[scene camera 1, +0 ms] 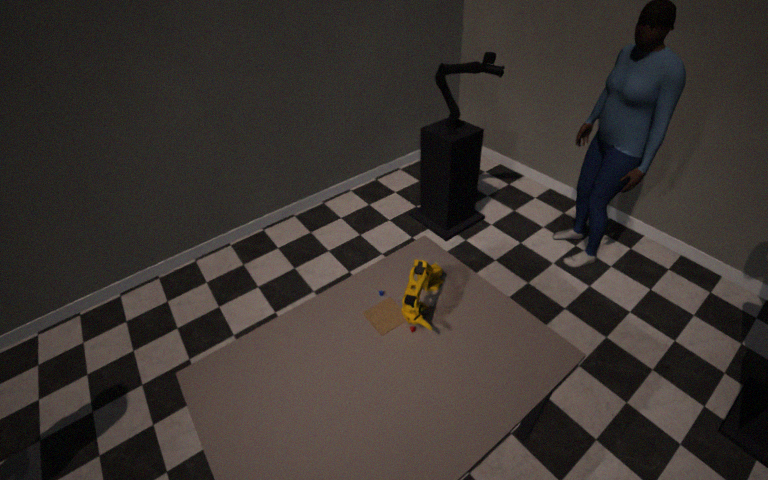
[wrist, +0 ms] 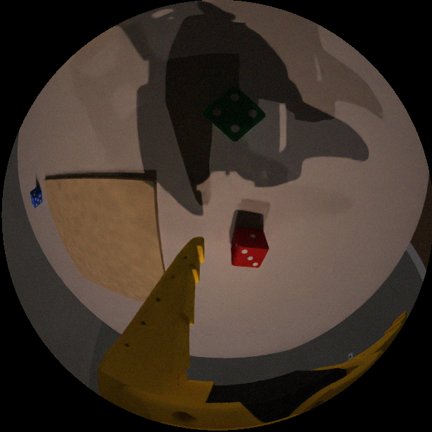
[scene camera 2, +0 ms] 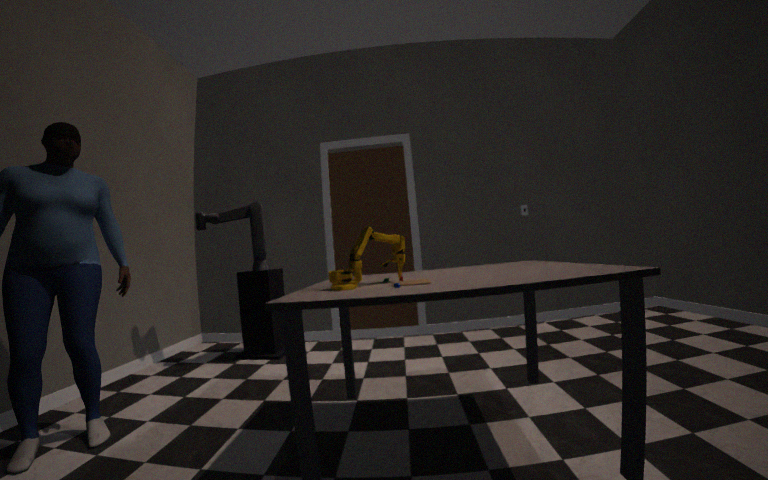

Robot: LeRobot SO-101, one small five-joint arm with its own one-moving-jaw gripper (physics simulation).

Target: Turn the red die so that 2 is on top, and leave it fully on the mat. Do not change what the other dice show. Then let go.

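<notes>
The red die stands flat on the table, off the tan square mat. In the wrist view its upward face shows 3; a side face shows one pip. My gripper is wide open and empty. In the wrist view the fixed jaw's tip is left of the red die, between it and the mat, and the moving jaw is swung far out to the lower right. No contact with the die shows.
A green die shows 4 and lies in the arm's shadow, beyond the red die in the wrist view. A small blue die lies near the mat's far side. A person stands beyond the table.
</notes>
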